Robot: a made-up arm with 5 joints. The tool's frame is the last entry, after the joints.
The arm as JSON. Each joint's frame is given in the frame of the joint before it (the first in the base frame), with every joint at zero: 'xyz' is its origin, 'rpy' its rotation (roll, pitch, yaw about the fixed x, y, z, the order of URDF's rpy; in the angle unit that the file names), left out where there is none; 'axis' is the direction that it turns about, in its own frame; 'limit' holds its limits. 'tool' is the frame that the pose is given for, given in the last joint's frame.
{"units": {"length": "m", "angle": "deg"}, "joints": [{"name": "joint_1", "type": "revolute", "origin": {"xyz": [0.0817, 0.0, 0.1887]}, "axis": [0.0, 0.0, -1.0], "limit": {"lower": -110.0, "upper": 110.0}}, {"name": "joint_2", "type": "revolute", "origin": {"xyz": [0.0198, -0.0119, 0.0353]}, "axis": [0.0, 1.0, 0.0], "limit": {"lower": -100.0, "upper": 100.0}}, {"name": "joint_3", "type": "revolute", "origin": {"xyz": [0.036, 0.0, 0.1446]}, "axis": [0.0, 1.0, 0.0], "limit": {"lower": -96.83, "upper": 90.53}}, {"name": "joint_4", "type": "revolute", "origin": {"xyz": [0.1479, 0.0, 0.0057]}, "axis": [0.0, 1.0, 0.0], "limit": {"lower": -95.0, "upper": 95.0}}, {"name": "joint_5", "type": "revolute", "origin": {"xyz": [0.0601, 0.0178, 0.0]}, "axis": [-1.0, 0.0, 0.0], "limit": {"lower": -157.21, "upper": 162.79}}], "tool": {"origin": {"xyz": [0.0, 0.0, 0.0], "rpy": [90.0, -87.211, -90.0]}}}
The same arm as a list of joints. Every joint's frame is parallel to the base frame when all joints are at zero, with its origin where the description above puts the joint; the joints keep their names.
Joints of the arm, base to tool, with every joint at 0 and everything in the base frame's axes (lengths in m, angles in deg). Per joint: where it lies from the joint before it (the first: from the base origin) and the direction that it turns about. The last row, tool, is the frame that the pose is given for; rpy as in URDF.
joint_1: offset 0.0817 0 0.1887 axis 0 0 -1
joint_2: offset 0.0198 -0.0119 0.0353 axis 0 1 0
joint_3: offset 0.036 0 0.1446 axis 0 1 0
joint_4: offset 0.1479 0 0.0057 axis 0 1 0
joint_5: offset 0.0601 0.0178 0 axis -1 0 0
tool: offset 0 0 0 rpy 90 -87.21 -90
Joint limits (deg, base to tool): -110..110 -100..100 -96.83..90.53 -95..95 -157.21..162.79

